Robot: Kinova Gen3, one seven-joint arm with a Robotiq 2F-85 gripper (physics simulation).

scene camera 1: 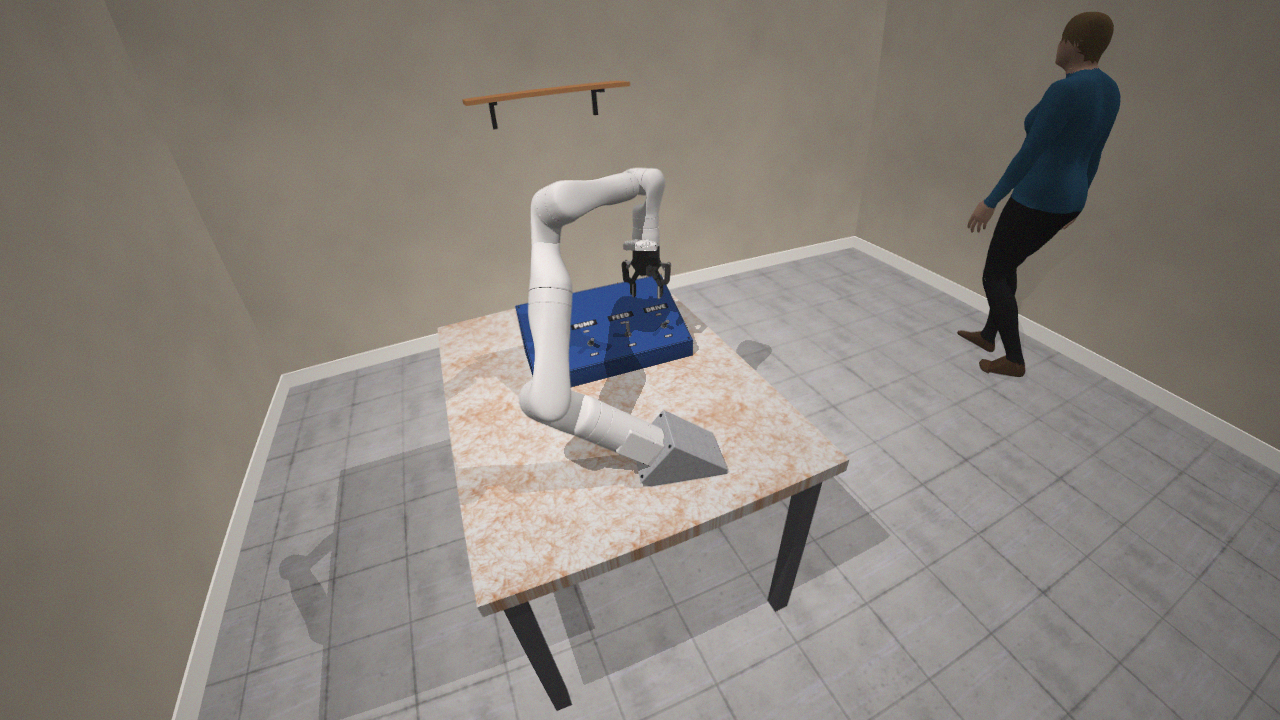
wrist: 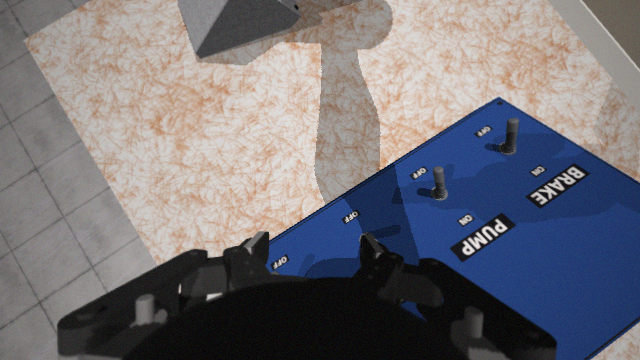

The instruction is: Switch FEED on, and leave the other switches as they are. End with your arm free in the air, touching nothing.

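Frame: origin at the arm's base, x ahead, y left, z up, level; millimetres.
Where they show: gripper, fingertip midpoint: (scene camera 1: 646, 297) (wrist: 314, 246); arm's base, link origin: (scene camera 1: 652, 445).
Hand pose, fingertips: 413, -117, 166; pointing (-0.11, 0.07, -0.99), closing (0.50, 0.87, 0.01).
Things, the pixels of their top centre, and the offset from my fingertips, as dx, dy, dz. "spot": a spot on its surface instead. Level surfaces: height alone.
- FEED label, top centre: (scene camera 1: 620, 314) +115, +58, -106
- PUMP, surface spot: (wrist: 482, 237) (scene camera 1: 584, 324) spot: +106, +176, -110
- DRIVE, surface spot: (scene camera 1: 656, 307) spot: +126, -65, -110
- FEED lever, top centre: (scene camera 1: 627, 321) +46, +52, -93
- PUMP lever, top centre: (wrist: 447, 180) +23, +171, -104
- BRAKE lever, top centre: (wrist: 523, 130) +14, +290, -104
- DRIVE's lever, top centre: (scene camera 1: 665, 317) +42, -69, -104
- marble-patterned table, surface height: dz -235
The blue switch panel (scene camera 1: 662, 351) (wrist: 550, 280) lies on the table. The FEED label (scene camera 1: 620, 316) shows in the scene view between PUMP (scene camera 1: 583, 324) (wrist: 482, 237) and DRIVE (scene camera 1: 656, 307). The FEED lever (scene camera 1: 627, 332) is small there, and its position cannot be told. In the wrist view the right finger hides most of it. The PUMP lever (wrist: 439, 182) and BRAKE lever (wrist: 511, 134) stand up from the panel; DRIVE's lever (scene camera 1: 665, 325) shows small in the scene view. My gripper (scene camera 1: 646, 294) (wrist: 314, 246) is open and empty, pointing down above the panel, near the FEED and DRIVE labels.
The marble-patterned table (scene camera 1: 510, 528) (wrist: 200, 150) carries the arm's grey base (scene camera 1: 687, 452) (wrist: 240, 25) at its front. A person (scene camera 1: 1065, 143) in a blue top stands on the floor at the right. A wooden wall rail (scene camera 1: 546, 92) is behind the table.
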